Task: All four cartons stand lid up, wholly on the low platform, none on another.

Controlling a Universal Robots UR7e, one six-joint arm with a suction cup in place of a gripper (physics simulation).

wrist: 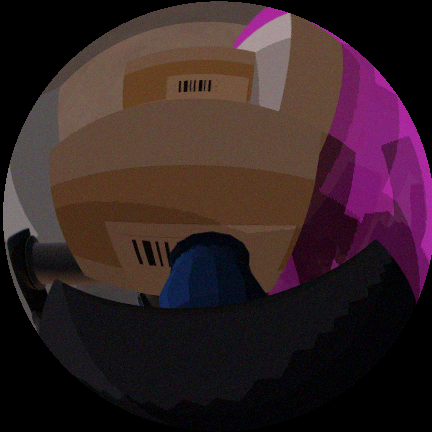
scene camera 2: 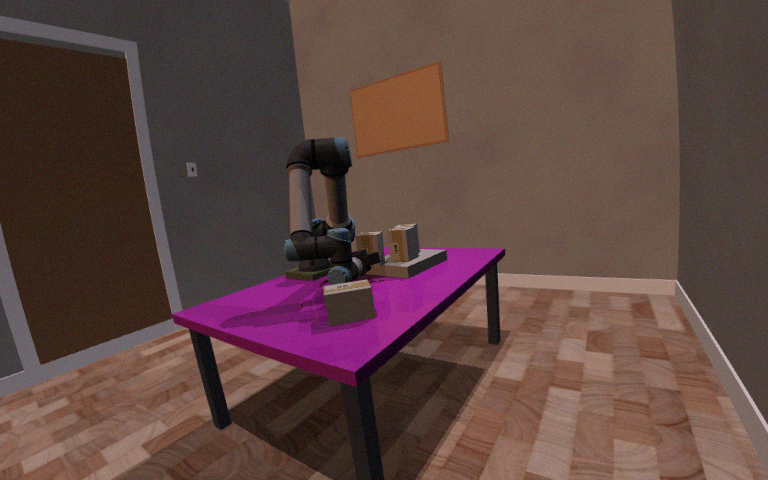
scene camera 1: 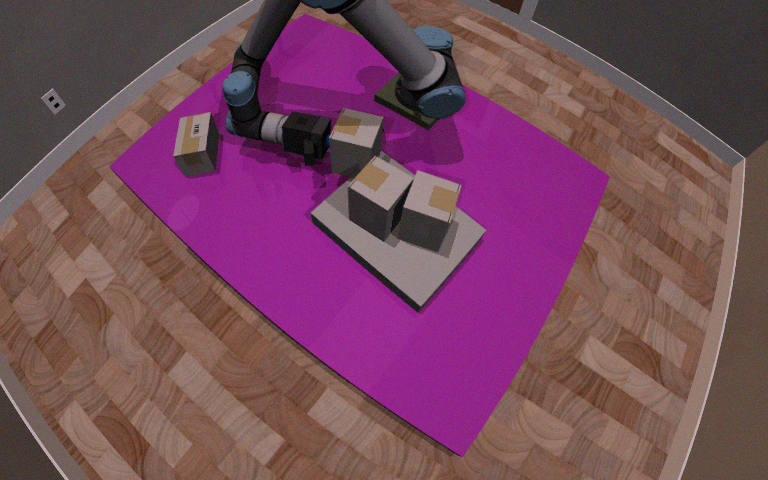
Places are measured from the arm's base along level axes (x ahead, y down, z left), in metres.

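Where they show: hand at its tool point: (wrist: pixel 206 248); arm's base at its link origin: (scene camera 2: pixel 314 267).
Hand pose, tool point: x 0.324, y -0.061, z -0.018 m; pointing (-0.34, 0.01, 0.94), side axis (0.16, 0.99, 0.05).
Note:
Each offset is from my tool point to the top centre of the thing. Level surfaces: height alone.
The suction gripper (scene camera 1: pixel 329 140) (wrist: pixel 210 245) is shut on the side of a carton {dx +0.006, dy -0.097, dz +0.038 m} (scene camera 1: pixel 355 135) (scene camera 2: pixel 369 242) (wrist: pixel 185 137), held upright, lid up. It hangs at the back left of the low platform {dx +0.074, dy +0.042, dz +0.210 m} (scene camera 1: pixel 419 283) (scene camera 2: pixel 419 264) (wrist: pixel 272 75); its underside is hidden, so I cannot tell whether it touches. One carton {dx +0.092, dy -0.094, dz +0.164 m} (scene camera 1: pixel 380 183) stands lid up on the platform, close to the held one in scene camera 1. Another carton {dx +0.056, dy -0.094, dz +0.262 m} (scene camera 1: pixel 429 206) stands lid up beside it. The fourth carton {dx +0.201, dy -0.003, dz -0.360 m} (scene camera 1: pixel 193 141) (scene camera 2: pixel 348 304) lies off the platform, its barcode face up.
The purple table {dy +0.090 m} (scene camera 1: pixel 339 316) (scene camera 2: pixel 396 322) carries the platform, the fourth carton and the arm's olive base plate (scene camera 1: pixel 390 97) (scene camera 2: pixel 305 274). The arm's wrist (scene camera 1: pixel 243 107) is between the fourth carton and the held one. The fourth carton is near the table's left edge in scene camera 1.

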